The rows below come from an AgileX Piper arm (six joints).
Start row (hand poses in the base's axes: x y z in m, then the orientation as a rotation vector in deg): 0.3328, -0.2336, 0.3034, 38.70, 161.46, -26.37
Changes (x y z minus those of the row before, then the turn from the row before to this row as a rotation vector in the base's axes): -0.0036, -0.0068, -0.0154, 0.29, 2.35, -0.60; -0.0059, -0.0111, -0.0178, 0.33, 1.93, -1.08; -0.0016, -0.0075, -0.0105, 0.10, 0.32, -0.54; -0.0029, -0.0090, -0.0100, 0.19, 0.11, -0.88; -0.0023, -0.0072, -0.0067, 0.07, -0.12, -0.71; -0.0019, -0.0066, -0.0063, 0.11, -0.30, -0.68; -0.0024, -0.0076, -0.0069, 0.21, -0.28, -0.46; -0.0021, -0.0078, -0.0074, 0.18, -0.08, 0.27; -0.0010, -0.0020, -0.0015, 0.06, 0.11, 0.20; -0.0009, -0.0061, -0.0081, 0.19, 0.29, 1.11; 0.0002, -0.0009, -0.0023, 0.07, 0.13, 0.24; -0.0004, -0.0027, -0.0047, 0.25, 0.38, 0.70; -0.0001, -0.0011, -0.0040, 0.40, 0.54, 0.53; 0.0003, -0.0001, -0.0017, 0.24, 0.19, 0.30; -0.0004, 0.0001, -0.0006, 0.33, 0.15, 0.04; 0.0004, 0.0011, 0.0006, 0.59, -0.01, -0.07; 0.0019, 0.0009, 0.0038, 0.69, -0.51, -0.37; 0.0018, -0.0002, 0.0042, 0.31, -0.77, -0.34; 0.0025, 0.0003, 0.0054, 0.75, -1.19, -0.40
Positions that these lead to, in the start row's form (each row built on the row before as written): 0.3292, -0.2404, 0.2880, 39.52, 163.65, -27.17; 0.3233, -0.2515, 0.2702, 41.08, 165.35, -27.79; 0.3217, -0.2590, 0.2597, 41.88, 165.57, -27.87; 0.3188, -0.2680, 0.2497, 43.21, 165.55, -27.76; 0.3165, -0.2752, 0.2430, 44.27, 165.30, -27.68; 0.3146, -0.2818, 0.2367, 45.30, 164.90, -27.44; 0.3122, -0.2894, 0.2298, 46.01, 164.62, -27.05; 0.3101, -0.2972, 0.2224, 45.64, 164.70, -26.72; 0.3091, -0.2992, 0.2209, 45.35, 164.88, -26.67; 0.3082, -0.3053, 0.2128, 43.74, 165.52, -26.43; 0.3084, -0.3062, 0.2105, 43.39, 165.73, -26.37; 0.3080, -0.3089, 0.2058, 42.38, 166.36, -26.13; 0.3079, -0.3100, 0.2018, 41.64, 167.16, -25.78; 0.3082, -0.3101, 0.2001, 41.22, 167.51, -25.50; 0.3078, -0.3100, 0.1995, 41.20, 167.80, -25.10; 0.3082, -0.3089, 0.2001, 41.38, 168.03, -24.26; 0.3101, -0.3080, 0.2039, 42.02, 167.76, -23.06; 0.3119, -0.3082, 0.2081, 42.55, 167.09, -22.27; 0.3144, -0.3079, 0.2135, 43.21, 166.18, -20.67
